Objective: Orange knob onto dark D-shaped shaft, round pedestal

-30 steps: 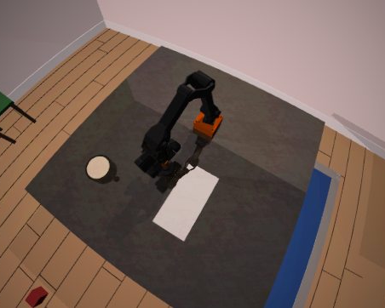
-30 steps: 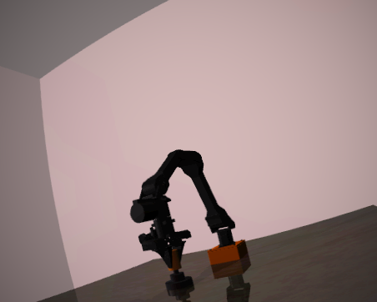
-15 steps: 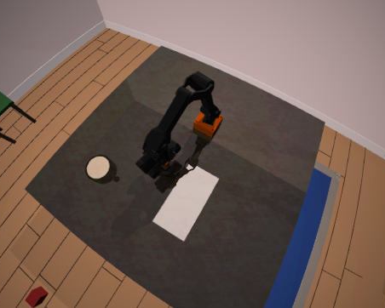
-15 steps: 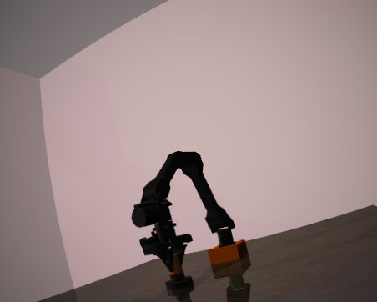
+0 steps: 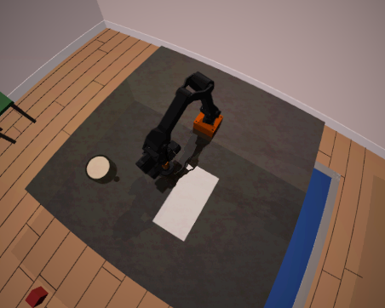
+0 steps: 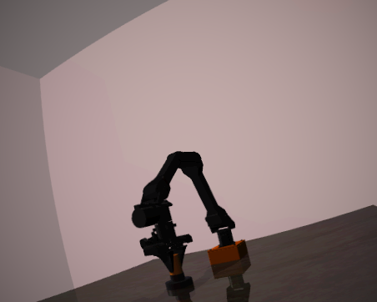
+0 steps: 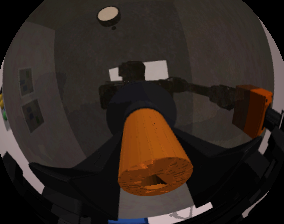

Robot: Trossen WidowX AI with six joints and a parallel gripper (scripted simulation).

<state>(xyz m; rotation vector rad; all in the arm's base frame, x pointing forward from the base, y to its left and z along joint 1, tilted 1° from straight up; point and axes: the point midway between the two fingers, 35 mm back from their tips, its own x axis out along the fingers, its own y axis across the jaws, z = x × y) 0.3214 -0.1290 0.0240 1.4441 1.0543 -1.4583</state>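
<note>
Now: gripper tip 2 cm below the orange knob. From my gripper tip the other things lie so: dark round pedestal 2 cm below.
</note>
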